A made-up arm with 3 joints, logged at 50 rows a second.
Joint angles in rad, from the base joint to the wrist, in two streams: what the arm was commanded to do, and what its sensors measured. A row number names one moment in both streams.
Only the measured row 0 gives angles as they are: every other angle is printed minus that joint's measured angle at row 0.
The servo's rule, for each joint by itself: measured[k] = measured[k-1] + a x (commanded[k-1-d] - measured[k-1]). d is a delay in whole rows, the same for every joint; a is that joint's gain. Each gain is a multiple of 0.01, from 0.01 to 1. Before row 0 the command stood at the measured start. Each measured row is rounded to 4 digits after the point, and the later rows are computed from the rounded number. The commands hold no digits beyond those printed.
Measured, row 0:
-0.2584 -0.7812 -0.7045
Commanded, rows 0 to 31:
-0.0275 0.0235 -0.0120
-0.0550 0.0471 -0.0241
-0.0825 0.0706 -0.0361
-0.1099 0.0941 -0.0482
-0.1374 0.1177 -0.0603
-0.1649 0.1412 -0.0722
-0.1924 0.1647 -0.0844
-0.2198 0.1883 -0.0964
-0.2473 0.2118 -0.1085
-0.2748 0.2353 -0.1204
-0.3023 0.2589 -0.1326
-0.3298 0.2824 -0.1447
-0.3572 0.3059 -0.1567
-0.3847 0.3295 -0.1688
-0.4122 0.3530 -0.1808
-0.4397 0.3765 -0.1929
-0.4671 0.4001 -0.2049
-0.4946 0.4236 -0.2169
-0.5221 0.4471 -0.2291
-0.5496 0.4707 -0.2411
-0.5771 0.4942 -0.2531
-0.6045 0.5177 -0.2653
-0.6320 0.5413 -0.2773
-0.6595 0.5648 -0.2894
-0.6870 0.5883 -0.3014
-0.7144 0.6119 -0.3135
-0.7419 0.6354 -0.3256
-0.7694 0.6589 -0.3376
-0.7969 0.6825 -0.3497
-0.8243 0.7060 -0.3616
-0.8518 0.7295 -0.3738
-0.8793 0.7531 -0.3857
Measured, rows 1 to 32:
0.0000 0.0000 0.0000
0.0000 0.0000 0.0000
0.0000 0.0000 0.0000
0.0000 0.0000 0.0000
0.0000 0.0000 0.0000
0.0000 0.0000 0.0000
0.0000 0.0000 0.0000
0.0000 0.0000 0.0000
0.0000 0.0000 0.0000
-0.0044 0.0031 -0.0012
-0.0125 0.0088 -0.0035
-0.0237 0.0168 -0.0068
-0.0375 0.0268 -0.0109
-0.0535 0.0386 -0.0158
-0.0713 0.0519 -0.0214
-0.0907 0.0666 -0.0277
-0.1114 0.0824 -0.0346
-0.1331 0.0992 -0.0420
-0.1558 0.1169 -0.0498
-0.1792 0.1354 -0.0581
-0.2033 0.1545 -0.0668
-0.2279 0.1742 -0.0758
-0.2530 0.1944 -0.0851
-0.2785 0.2150 -0.0947
-0.3043 0.2360 -0.1045
-0.3303 0.2573 -0.1145
-0.3566 0.2789 -0.1247
-0.3831 0.3008 -0.1351
-0.4097 0.3229 -0.1457
-0.4365 0.3452 -0.1564
-0.4634 0.3676 -0.1673
-0.4904 0.3902 -0.1783
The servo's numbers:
d 9
a 0.16 0.13 0.10

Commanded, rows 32 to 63:
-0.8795 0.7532 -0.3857
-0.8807 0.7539 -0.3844
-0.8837 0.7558 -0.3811
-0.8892 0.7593 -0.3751
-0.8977 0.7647 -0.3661
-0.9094 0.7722 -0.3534
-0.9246 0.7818 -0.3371
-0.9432 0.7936 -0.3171
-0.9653 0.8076 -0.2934
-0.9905 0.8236 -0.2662
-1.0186 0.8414 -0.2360
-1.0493 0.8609 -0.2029
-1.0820 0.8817 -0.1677
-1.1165 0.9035 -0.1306
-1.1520 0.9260 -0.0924
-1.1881 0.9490 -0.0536
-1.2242 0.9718 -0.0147
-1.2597 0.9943 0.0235
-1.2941 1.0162 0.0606
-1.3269 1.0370 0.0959
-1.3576 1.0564 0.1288
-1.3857 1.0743 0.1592
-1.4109 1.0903 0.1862
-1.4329 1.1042 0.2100
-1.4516 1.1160 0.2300
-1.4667 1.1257 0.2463
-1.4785 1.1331 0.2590
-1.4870 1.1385 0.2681
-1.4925 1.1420 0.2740
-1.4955 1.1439 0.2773
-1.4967 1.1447 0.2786
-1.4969 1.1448 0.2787
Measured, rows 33 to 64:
-0.5175 0.4129 -0.1894
-0.5446 0.4357 -0.2006
-0.5718 0.4586 -0.2119
-0.5990 0.4816 -0.2233
-0.6263 0.5046 -0.2347
-0.6536 0.5277 -0.2462
-0.6809 0.5509 -0.2577
-0.7082 0.5741 -0.2693
-0.7356 0.5974 -0.2809
-0.7586 0.6177 -0.2914
-0.7781 0.6354 -0.3007
-0.7950 0.6511 -0.3087
-0.8101 0.6652 -0.3153
-0.8241 0.6781 -0.3204
-0.8377 0.6903 -0.3237
-0.8516 0.7022 -0.3250
-0.8663 0.7141 -0.3242
-0.8821 0.7263 -0.3211
-0.8994 0.7389 -0.3156
-0.9185 0.7522 -0.3076
-0.9394 0.7663 -0.2971
-0.9622 0.7813 -0.2842
-0.9869 0.7972 -0.2688
-1.0133 0.8139 -0.2512
-1.0413 0.8315 -0.2314
-1.0706 0.8497 -0.2097
-1.1009 0.8685 -0.1864
-1.1318 0.8877 -0.1617
-1.1630 0.9071 -0.1359
-1.1941 0.9265 -0.1094
-1.2248 0.9457 -0.0825
-1.2546 0.9645 -0.0556

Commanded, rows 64 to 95:
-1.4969 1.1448 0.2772
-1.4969 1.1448 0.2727
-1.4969 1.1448 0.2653
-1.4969 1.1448 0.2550
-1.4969 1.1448 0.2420
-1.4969 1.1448 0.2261
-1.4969 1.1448 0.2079
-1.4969 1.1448 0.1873
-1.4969 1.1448 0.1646
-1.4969 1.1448 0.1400
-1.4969 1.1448 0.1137
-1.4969 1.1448 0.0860
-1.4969 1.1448 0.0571
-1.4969 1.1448 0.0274
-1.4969 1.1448 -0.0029
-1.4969 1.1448 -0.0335
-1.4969 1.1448 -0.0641
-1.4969 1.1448 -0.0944
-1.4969 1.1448 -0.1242
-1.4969 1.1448 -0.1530
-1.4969 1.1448 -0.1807
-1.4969 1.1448 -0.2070
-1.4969 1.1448 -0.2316
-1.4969 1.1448 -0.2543
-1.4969 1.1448 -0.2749
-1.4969 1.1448 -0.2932
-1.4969 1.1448 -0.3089
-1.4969 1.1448 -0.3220
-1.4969 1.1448 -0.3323
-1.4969 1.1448 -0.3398
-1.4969 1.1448 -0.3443
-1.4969 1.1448 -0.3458
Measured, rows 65 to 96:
-1.2831 0.9827 -0.0290
-1.3101 1.0000 -0.0031
-1.3352 1.0163 0.0218
-1.3581 1.0315 0.0455
-1.3787 1.0454 0.0678
-1.3969 1.0580 0.0884
-1.4127 1.0692 0.1073
-1.4261 1.0790 0.1244
-1.4374 1.0876 0.1398
-1.4469 1.0950 0.1535
-1.4549 1.1015 0.1654
-1.4616 1.1071 0.1754
-1.4672 1.1120 0.1834
-1.4720 1.1163 0.1893
-1.4760 1.1200 0.1930
-1.4793 1.1232 0.1945
-1.4821 1.1260 0.1938
-1.4845 1.1284 0.1909
-1.4865 1.1305 0.1858
-1.4882 1.1324 0.1786
-1.4896 1.1340 0.1693
-1.4908 1.1354 0.1581
-1.4918 1.1366 0.1450
-1.4926 1.1377 0.1302
-1.4933 1.1386 0.1138
-1.4939 1.1394 0.0960
-1.4944 1.1401 0.0770
-1.4948 1.1407 0.0569
-1.4951 1.1412 0.0359
-1.4954 1.1417 0.0142
-1.4956 1.1421 -0.0079
-1.4958 1.1425 -0.0303

